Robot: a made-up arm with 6 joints. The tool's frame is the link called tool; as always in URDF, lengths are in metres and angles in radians. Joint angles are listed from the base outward.
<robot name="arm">
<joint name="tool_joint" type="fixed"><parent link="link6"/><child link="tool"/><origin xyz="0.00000 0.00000 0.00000"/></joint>
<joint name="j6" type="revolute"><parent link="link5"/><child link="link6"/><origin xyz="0.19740 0.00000 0.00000"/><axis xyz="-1 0 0"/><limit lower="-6.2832" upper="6.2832"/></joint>
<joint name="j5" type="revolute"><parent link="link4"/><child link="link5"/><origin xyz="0.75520 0.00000 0.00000"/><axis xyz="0 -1 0"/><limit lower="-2.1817" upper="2.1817"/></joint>
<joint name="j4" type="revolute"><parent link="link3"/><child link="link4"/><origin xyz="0.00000 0.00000 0.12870"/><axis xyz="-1 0 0"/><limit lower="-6.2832" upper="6.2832"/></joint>
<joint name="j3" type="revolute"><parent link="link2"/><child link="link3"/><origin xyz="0.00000 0.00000 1.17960"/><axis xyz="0 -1 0"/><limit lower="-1.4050" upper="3.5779"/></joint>
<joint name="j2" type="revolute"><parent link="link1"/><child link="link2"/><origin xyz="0.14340 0.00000 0.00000"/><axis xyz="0 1 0"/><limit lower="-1.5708" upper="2.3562"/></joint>
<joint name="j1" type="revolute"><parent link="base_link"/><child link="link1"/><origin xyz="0.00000 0.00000 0.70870"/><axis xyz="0 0 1"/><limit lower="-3.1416" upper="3.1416"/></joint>
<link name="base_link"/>
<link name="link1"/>
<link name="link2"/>
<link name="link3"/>
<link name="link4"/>
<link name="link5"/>
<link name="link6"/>
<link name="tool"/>
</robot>
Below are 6 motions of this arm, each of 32 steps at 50 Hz.
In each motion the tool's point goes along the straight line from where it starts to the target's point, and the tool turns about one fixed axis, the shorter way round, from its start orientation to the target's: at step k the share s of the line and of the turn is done. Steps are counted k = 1, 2, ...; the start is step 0. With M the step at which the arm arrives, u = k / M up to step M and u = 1 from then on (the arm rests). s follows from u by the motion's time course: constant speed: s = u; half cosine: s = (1 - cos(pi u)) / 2; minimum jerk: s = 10 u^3 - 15 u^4 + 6 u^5.
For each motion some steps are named. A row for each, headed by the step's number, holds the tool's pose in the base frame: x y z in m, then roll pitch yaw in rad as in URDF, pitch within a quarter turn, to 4 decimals.
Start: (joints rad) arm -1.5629 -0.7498 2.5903 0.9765 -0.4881 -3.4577
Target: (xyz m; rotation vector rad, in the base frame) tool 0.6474 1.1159 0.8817 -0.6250 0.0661 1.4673
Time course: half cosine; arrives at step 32
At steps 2, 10, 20, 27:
2: -0.0819 1.5517 1.3091 -0.6332 -0.0792 1.9734
10: 0.0746 1.4582 1.2174 -0.5603 0.0164 1.8476
20: 0.4201 1.2517 1.0149 -0.4422 0.2539 1.5901
27: 0.6039 1.1419 0.9072 -0.4034 0.3901 1.4574

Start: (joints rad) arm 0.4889 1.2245 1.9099 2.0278 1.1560 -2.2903
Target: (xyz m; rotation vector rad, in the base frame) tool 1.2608 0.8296 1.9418 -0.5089 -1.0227 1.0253
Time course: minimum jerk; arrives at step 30
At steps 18, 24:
18: 1.3600 0.8902 1.8572 -0.7102 -0.3005 1.3681
24: 1.2789 0.8407 1.9264 -0.9619 -0.4396 1.3987

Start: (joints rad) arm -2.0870 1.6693 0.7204 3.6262 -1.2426 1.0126
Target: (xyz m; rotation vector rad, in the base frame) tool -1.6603 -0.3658 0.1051 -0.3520 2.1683 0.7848
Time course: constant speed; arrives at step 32
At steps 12, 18, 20, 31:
12: -1.2025 -1.2693 0.1010 2.2620 0.0595 -2.2335
18: -1.3399 -0.9982 0.1022 2.3925 0.2787 -2.4970
20: -1.3856 -0.9079 0.1026 2.4239 0.3583 -2.5819
31: -1.6374 -0.4110 0.1049 2.4568 0.8194 -3.0934

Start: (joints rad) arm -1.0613 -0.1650 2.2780 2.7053 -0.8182 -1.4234
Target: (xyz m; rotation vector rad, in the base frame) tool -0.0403 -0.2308 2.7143 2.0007 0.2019 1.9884
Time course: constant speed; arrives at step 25
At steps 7, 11, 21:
7: -0.3652 0.4789 2.3773 1.5733 -0.2745 2.1591
11: -0.2930 0.3212 2.4522 1.5009 -0.4847 2.0419
21: -0.1125 -0.0731 2.6394 1.4321 -1.0316 1.7227

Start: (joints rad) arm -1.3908 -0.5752 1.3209 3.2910 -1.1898 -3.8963
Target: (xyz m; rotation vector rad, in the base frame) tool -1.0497 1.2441 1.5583 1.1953 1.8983 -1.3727
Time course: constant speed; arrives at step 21
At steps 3, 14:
3: -0.2891 1.0731 2.2665 -2.4615 0.0847 1.7147
14: -0.7539 1.1776 1.8337 -2.4246 0.6167 2.1143

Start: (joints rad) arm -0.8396 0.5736 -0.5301 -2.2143 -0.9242 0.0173
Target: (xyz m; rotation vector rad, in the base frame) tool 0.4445 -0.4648 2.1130 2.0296 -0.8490 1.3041
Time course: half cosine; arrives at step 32
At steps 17, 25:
17: 0.7009 -0.6793 1.6199 2.6594 -0.5021 -0.2908
25: 0.5090 -0.5188 1.9889 2.7176 -1.0133 -0.4497

